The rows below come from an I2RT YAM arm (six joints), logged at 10 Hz.
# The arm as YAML. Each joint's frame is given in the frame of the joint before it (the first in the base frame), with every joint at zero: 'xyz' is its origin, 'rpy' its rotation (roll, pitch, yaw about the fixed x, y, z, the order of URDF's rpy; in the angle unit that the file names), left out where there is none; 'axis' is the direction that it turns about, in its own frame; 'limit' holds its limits. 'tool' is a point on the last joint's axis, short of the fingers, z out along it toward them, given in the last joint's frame.
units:
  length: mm
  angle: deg
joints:
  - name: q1
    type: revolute
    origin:
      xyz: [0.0, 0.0, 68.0]
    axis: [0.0, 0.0, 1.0]
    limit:
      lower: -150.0
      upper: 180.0
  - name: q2
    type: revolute
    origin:
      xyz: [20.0, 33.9, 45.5]
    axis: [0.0, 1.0, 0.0]
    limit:
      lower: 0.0
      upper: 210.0
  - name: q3
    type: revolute
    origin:
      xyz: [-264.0, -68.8, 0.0]
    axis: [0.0, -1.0, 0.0]
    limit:
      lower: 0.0
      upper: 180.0
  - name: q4
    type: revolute
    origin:
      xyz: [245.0, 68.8, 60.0]
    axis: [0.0, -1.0, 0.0]
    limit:
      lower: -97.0
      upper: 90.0
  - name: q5
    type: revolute
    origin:
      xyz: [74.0, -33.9, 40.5]
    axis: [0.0, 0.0, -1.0]
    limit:
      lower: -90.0
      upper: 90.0
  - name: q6
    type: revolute
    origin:
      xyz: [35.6, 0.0, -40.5]
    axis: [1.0, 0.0, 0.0]
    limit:
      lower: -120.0
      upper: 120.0
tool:
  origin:
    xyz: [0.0, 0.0, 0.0]
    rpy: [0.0, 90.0, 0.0]
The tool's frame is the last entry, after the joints.
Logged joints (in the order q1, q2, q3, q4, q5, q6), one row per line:
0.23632, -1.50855, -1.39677, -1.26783, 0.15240, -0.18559
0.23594, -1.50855, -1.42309, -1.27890, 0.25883, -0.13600
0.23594, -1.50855, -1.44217, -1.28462, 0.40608, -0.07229
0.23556, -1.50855, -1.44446, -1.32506, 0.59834, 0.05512
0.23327, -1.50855, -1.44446, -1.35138, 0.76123, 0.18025
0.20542, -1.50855, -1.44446, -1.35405, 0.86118, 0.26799
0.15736, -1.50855, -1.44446, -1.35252, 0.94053, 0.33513
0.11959, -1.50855, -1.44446, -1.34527, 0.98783, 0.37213
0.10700, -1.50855, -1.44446, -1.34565, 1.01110, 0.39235
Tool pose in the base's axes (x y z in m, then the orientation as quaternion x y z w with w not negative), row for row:
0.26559, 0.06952, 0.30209, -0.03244, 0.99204, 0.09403, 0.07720
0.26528, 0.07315, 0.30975, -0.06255, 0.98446, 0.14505, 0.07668
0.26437, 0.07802, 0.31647, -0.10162, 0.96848, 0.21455, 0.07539
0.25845, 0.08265, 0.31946, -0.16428, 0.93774, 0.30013, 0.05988
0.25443, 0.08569, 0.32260, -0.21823, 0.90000, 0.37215, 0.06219
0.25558, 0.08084, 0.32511, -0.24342, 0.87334, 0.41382, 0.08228
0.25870, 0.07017, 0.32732, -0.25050, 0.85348, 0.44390, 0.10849
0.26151, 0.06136, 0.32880, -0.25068, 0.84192, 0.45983, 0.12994
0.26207, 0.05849, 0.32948, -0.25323, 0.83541, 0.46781, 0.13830
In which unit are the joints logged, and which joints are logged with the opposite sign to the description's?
The joints are logged in radians. Opposite sign: q2, q3, q5, q6.
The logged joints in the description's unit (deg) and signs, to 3 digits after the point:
13.540, 86.434, 80.029, -72.641, -8.732, 10.634
13.518, 86.434, 81.537, -73.276, -14.830, 7.792
13.518, 86.434, 82.630, -73.603, -23.267, 4.142
13.497, 86.434, 82.761, -75.920, -34.282, -3.158
13.365, 86.434, 82.761, -77.428, -43.615, -10.328
11.770, 86.434, 82.761, -77.581, -49.342, -15.355
9.016, 86.434, 82.761, -77.494, -53.888, -19.202
6.852, 86.434, 82.761, -77.078, -56.598, -21.321
6.131, 86.434, 82.761, -77.100, -57.932, -22.480

